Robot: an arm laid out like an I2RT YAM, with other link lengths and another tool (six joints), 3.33 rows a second.
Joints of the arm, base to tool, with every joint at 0 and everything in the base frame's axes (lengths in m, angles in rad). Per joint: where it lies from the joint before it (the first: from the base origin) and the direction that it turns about. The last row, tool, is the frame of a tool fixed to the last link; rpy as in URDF.
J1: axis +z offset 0 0 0.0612
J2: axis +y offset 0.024 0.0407 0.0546
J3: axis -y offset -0.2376 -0.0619 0
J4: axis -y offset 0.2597 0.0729 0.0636
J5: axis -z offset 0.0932 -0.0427 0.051
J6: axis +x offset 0.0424 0 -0.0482
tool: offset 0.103 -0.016 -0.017 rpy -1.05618 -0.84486 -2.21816
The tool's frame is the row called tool.
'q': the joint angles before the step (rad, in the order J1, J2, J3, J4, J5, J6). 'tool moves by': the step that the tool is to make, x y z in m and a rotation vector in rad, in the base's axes. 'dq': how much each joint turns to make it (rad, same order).
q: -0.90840 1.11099 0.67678 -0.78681 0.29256 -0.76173
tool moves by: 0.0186 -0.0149 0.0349 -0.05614 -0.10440 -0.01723
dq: 0.00201 -0.00747 0.10346 -0.01258 -0.03645 0.03764
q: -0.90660 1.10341 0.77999 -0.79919 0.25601 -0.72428
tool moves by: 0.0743 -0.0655 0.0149 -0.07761 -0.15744 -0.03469
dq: 0.03673 0.32221 0.24428 0.21343 -0.02850 0.10100
